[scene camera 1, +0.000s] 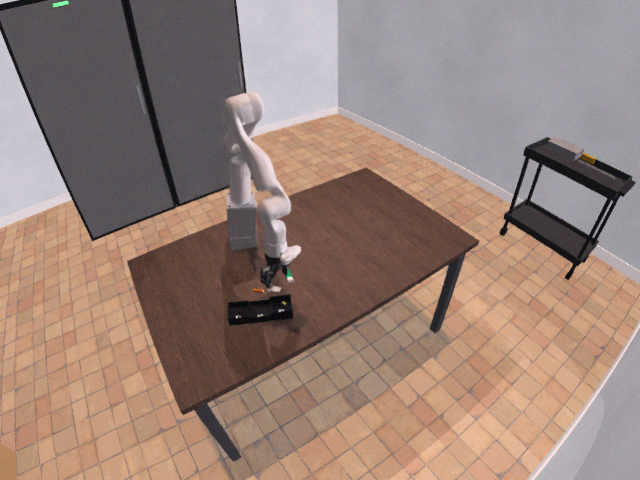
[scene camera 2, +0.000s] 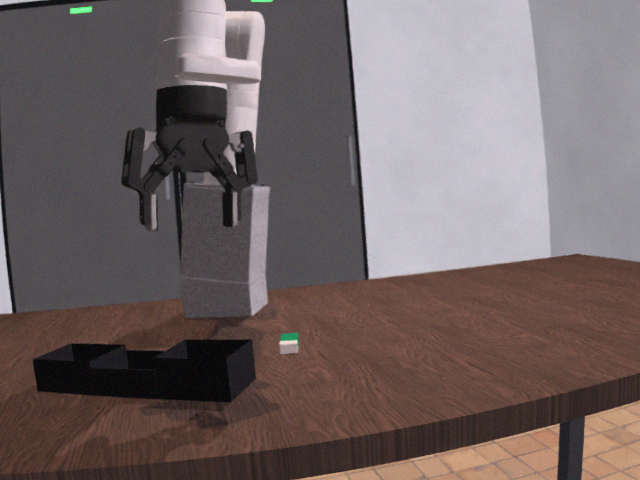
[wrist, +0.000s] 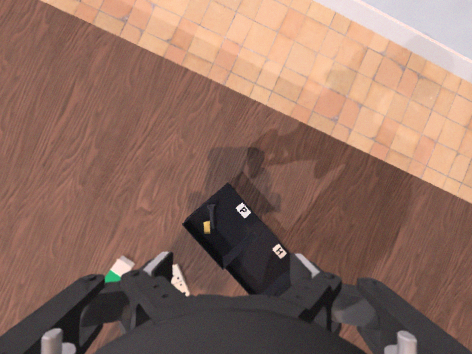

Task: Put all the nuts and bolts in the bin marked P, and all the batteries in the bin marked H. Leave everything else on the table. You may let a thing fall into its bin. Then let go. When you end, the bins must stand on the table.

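Frame: origin at the arm's base, x back, y right, z up, level; centimetres.
Where they show: gripper, fingertip midpoint: (scene camera 1: 277, 281) (scene camera 2: 191, 228) (wrist: 231, 265); arm's base at its link origin: (scene camera 1: 240, 199).
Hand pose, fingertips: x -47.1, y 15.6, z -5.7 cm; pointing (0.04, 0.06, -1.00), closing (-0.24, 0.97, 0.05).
Each offset is from my fingertips to the top centre of the thing. "spot": to the spot under its first point.
The bin marked P (scene camera 1: 291, 305) (scene camera 2: 199, 381) (wrist: 227, 200) is an end compartment of a black three-part holder on the table. In the wrist view a dark bolt @[dx +0.2, dy -2.2, dz -15.7 cm] (wrist: 212, 216) and a small yellow piece @[dx +2.0, dy -2.5, dz -15.4 cm] (wrist: 207, 227) lie in it. The bin marked H @[spot: dx +1.7, dy +9.3, dz -16.2 cm] (scene camera 1: 260, 319) (scene camera 2: 124, 381) (wrist: 260, 267) is beside it, in the middle; no battery shows in its visible part. My gripper (scene camera 1: 278, 279) (scene camera 2: 190, 226) (wrist: 231, 266) is open and empty, high above the table near the holder. In the wrist view my right finger and gripper body hide part of the holder.
A green and white block @[dx +13.2, dy -14.0, dz -16.4 cm] (scene camera 1: 289, 276) (scene camera 2: 288, 343) (wrist: 119, 270), a white piece with dark dots @[dx +11.7, dy -5.0, dz -17.0 cm] (scene camera 1: 274, 289) (wrist: 179, 281) and a small orange thing @[dx +15.4, dy +0.4, dz -16.7 cm] (scene camera 1: 257, 290), too small to identify, lie behind the holder. A third compartment @[spot: dx +6.7, dy +16.7, dz -15.8 cm] (scene camera 1: 237, 321) adjoins H. A black cart (scene camera 1: 563, 178) stands at the right.
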